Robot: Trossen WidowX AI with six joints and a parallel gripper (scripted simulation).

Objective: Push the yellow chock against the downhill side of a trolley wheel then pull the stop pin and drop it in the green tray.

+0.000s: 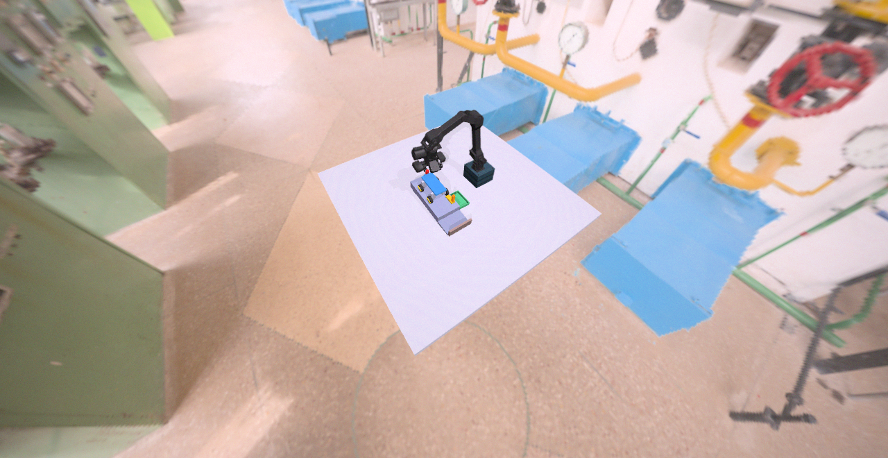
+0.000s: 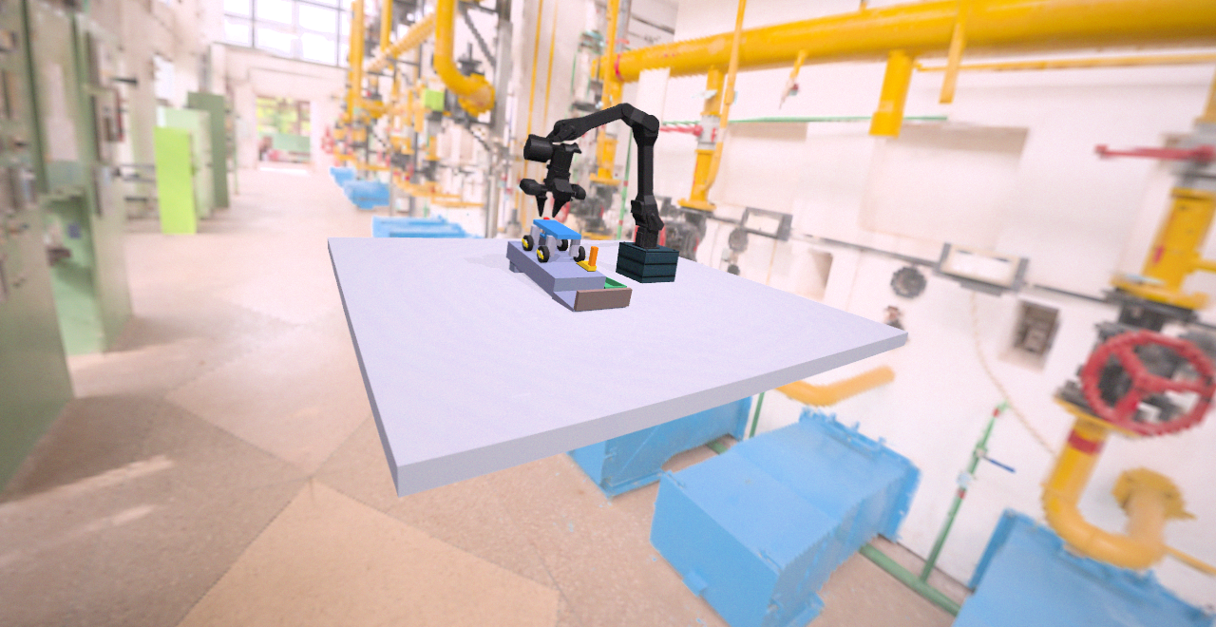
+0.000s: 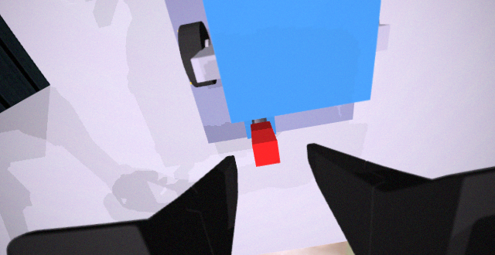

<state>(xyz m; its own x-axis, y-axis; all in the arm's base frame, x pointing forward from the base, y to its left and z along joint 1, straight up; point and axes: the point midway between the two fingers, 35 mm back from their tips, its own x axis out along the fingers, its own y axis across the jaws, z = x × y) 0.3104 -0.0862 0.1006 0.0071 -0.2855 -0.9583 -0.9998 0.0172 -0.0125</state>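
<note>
Right now my gripper tip is 40 mm above the red-headed stop pin and 10 mm to the left of it. Round my gripper tip: grey ramp (120 mm below, 100 mm to the left, 20 mm ahead); then blue-decked trolley (90 mm to the left, 60 mm below, 20 mm ahead); then yellow chock (190 mm to the left, 90 mm below, 30 mm behind).
</note>
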